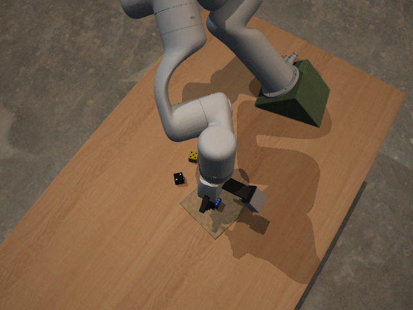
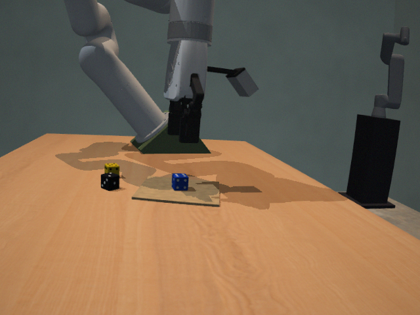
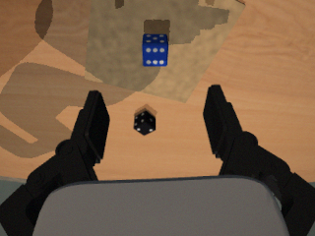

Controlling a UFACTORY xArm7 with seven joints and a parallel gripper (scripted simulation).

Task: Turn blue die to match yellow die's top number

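The blue die lies 90 mm below my hand. From my hand the other things lie so: black die 120 mm to the right, 90 mm below, 10 mm ahead; yellow die 130 mm to the right, 90 mm below, 70 mm behind; tan mat 100 mm below.
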